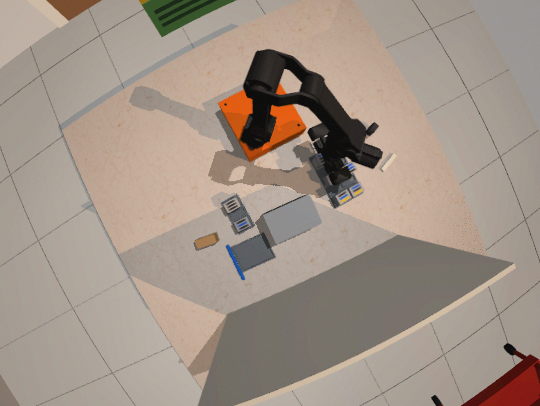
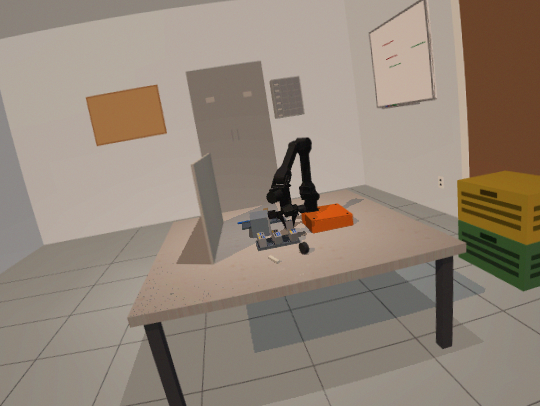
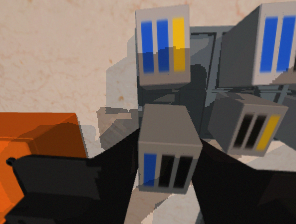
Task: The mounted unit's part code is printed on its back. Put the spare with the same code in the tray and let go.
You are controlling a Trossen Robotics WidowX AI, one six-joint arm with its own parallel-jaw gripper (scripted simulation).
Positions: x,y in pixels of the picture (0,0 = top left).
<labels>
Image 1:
gripper: 322,158
dark grey tray: 256,250
grey panel: 334,319
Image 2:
grey panel: 207,196
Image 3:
gripper: 162,133
grey spare: 169,147, held by the gripper
</labels>
